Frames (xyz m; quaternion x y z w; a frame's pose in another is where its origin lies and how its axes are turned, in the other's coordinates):
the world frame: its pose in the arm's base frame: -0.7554 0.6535 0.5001 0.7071 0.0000 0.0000 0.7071
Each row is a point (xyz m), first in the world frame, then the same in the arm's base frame.
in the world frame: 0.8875 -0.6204 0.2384
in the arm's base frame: 0.1321 0.4151 -0.1203
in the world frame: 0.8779 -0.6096 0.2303
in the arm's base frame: 0.1225 0.4232 -0.1095
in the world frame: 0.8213 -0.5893 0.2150
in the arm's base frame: 0.0659 0.4385 -0.0892
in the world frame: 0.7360 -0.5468 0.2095
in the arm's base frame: -0.0194 0.4440 -0.0467
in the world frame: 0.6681 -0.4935 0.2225
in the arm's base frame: -0.0873 0.4310 0.0066
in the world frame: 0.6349 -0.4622 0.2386
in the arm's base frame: -0.1205 0.4149 0.0379
